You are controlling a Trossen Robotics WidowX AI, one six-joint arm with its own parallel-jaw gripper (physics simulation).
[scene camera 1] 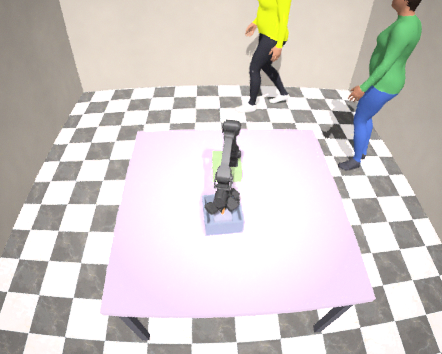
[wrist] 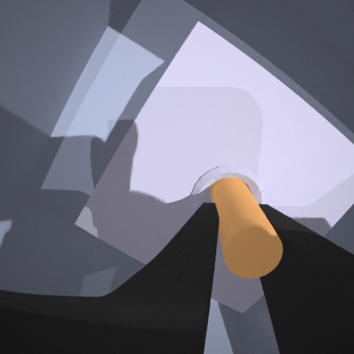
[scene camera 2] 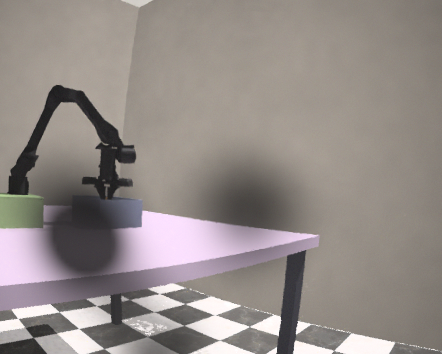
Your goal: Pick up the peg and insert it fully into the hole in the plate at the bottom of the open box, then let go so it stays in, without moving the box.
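Frame: origin at the arm's base, x down, y back, z left, level; millimetres.
Where they show: gripper, fingertip midpoint: (scene camera 1: 222,211); arm's base, origin of the base link: (scene camera 1: 232,162) (scene camera 2: 17,194).
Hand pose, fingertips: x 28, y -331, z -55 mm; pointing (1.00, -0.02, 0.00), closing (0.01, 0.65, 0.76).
Observation:
Things, the pixels of their top centre, and the offset from my fingertips. Level surfaces: height alone.
- orange peg, middle of its top: (scene camera 1: 222,207) dz +2, dx -32, dy -2 mm
- open blue-grey box, middle of its top: (scene camera 2: 106,197) (scene camera 1: 222,208) dz +1, dx -29, dy +0 mm
- pink table, its level: dx +69 mm
The orange peg (scene camera 1: 223,211) (wrist: 246,227) is a cylinder. My gripper (scene camera 1: 223,208) (scene camera 2: 106,197) (wrist: 233,215) is shut on it inside the top of the open blue-grey box (scene camera 1: 224,228) (scene camera 2: 127,213) (wrist: 30,75). In the wrist view the pale plate (wrist: 200,125) lies on the box floor, and the rim of its round hole (wrist: 202,183) shows behind the peg's far end. That end overlaps the near part of the hole, a little left of its middle. The peg hides part of the hole, so I cannot tell whether its tip is in it. The peg looks close to upright.
A green block (scene camera 1: 217,167) (scene camera 2: 22,211) stands on the pink table (scene camera 1: 165,260) (scene camera 2: 200,245) between the arm's base and the box. The box walls stand close around the fingers. Two people, in yellow (scene camera 1: 274,20) and green (scene camera 1: 397,50) tops, are beyond the table. Dark blurs cover parts of scene camera 2's view.

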